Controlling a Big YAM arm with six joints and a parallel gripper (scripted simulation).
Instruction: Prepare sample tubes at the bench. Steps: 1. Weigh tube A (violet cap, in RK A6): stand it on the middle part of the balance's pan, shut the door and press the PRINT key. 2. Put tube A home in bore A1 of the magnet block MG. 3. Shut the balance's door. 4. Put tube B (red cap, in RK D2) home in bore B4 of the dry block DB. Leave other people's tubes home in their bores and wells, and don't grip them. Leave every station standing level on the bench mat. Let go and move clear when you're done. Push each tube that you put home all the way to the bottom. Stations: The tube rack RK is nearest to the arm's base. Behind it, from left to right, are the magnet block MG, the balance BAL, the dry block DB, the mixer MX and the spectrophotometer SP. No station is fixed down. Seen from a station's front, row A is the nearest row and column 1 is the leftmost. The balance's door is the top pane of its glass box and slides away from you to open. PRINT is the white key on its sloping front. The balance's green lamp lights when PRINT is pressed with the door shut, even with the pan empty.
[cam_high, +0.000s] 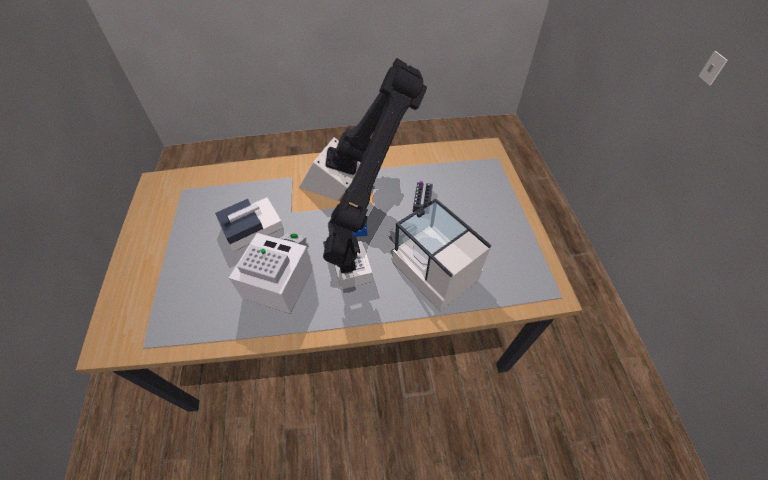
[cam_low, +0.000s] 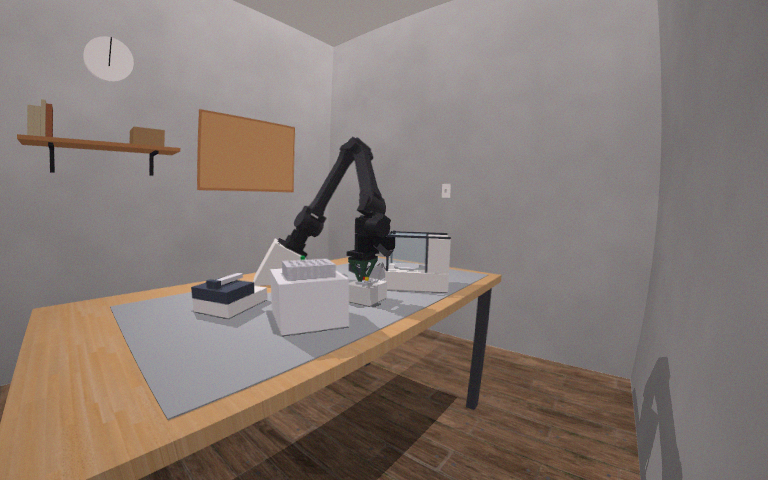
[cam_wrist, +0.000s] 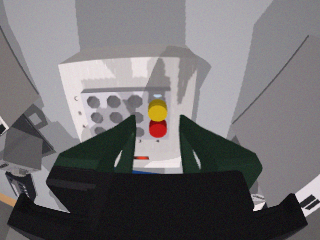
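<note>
Now: the yellow-capped tube 20 mm below my hand and 10 mm ahead of it. From my hand the other things lie so: balance door (260 mm to the left, 130 mm above, 80 mm behind); dry block (50 mm below, 30 mm behind, 20 mm to the left); tube rack (210 mm behind, 70 mm below, 10 mm to the right).
</note>
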